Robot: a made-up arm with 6 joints. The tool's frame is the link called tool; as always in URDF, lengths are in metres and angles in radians. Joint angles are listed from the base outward.
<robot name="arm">
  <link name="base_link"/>
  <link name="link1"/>
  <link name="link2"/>
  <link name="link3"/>
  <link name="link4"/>
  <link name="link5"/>
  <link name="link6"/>
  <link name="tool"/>
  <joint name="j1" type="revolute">
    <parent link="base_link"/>
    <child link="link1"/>
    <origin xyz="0 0 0.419" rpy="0 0 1.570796"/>
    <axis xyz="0 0 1"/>
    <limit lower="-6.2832" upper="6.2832"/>
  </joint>
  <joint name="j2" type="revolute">
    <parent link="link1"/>
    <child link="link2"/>
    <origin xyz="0 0 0" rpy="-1.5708 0 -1.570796"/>
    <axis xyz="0 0 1"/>
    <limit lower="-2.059" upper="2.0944"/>
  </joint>
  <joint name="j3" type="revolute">
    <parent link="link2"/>
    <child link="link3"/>
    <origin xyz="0.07 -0.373 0" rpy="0 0 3.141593"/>
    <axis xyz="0 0 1"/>
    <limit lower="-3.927" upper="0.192"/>
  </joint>
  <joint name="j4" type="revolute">
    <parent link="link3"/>
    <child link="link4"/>
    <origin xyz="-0.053 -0.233 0" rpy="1.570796 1.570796 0"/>
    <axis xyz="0 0 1"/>
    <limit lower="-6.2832" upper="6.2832"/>
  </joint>
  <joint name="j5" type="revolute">
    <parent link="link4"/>
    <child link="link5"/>
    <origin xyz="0 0 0" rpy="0 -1.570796 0"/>
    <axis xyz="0 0 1"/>
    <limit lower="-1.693" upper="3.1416"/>
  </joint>
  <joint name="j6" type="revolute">
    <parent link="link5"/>
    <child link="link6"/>
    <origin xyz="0.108 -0.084 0" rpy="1.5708 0 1.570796"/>
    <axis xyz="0 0 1"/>
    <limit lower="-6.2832" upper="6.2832"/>
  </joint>
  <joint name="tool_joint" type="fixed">
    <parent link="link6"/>
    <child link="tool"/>
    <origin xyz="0 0 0" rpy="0 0 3.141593"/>
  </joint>
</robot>
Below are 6 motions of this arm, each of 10 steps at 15 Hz.
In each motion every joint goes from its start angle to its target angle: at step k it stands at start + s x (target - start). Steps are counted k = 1, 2, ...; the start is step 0. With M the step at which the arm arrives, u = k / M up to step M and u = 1 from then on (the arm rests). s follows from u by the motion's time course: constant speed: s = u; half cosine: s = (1 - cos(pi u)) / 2; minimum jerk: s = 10 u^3 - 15 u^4 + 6 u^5.
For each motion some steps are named. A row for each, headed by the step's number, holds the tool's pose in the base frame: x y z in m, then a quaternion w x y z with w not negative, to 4 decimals.
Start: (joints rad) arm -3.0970 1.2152 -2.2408 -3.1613 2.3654 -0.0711
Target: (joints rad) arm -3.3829 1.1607 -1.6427 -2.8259 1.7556 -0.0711
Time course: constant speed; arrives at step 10
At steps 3, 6, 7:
3: -0.6771 0.0390 0.4771 0.0808 -0.0487 0.0312 0.9951
6: -0.6742 0.1103 0.4115 0.1506 -0.2165 0.0782 0.9614
7: -0.6673 0.1329 0.3885 0.1723 -0.2699 0.0971 0.9423

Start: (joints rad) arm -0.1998 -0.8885 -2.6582 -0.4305 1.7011 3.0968
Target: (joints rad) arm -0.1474 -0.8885 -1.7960 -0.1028 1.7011 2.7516
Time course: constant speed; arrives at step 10
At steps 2, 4, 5, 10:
2: -0.2627 0.0074 1.0158 0.7061 0.1741 0.6528 -0.2121
4: -0.2068 0.0020 1.0138 0.6462 0.1136 0.7235 -0.2147
5: -0.1794 -0.0001 1.0091 0.6144 0.0822 0.7554 -0.2124
10: -0.0554 -0.0040 0.9513 0.4435 -0.0768 0.8775 -0.1654

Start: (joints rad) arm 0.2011 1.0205 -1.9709 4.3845 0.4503 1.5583
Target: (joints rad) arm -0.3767 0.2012 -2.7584 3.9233 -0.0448 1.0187
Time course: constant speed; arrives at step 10
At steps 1, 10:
1: 0.6756 0.1306 0.4569 0.2414 0.7888 0.1350 0.5490
10: 0.3368 -0.0660 1.0462 0.7184 0.2616 0.1540 0.6258

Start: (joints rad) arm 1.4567 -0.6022 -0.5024 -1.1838 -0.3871 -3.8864
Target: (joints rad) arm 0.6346 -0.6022 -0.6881 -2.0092 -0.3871 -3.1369
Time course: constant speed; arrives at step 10
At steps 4, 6, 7, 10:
4: -0.0437 0.1841 0.7062 0.5718 -0.8123 -0.0845 -0.0778
6: -0.0152 0.1846 0.6991 0.5516 -0.8242 -0.0254 -0.1258
7: -0.0002 0.1828 0.6954 0.5394 -0.8286 0.0058 -0.1502
10: 0.0464 0.1675 0.6852 0.4945 -0.8331 0.1057 -0.2243

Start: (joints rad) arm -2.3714 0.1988 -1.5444 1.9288 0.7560 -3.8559
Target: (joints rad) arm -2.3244 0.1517 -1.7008 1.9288 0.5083 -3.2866
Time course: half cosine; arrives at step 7
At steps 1, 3, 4, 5, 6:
1: -0.3610 -0.3666 0.7480 0.7194 0.6778 0.0571 -0.1407
3: -0.3592 -0.3612 0.7719 0.7331 0.6716 -0.0161 -0.1060
4: -0.3573 -0.3568 0.7876 0.7423 0.6620 -0.0643 -0.0816
5: -0.3552 -0.3522 0.8017 0.7505 0.6495 -0.1073 -0.0583
6: -0.3534 -0.3487 0.8114 0.7560 0.6388 -0.1366 -0.0415

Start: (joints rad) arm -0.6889 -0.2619 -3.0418 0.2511 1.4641 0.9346
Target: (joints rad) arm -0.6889 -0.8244 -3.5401 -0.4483 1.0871 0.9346
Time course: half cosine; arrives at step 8
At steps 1, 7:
1: -0.0345 0.0564 1.1278 0.1742 -0.4591 0.3643 -0.7913
7: -0.4396 0.3311 0.8637 0.0334 0.1654 0.1022 -0.9804

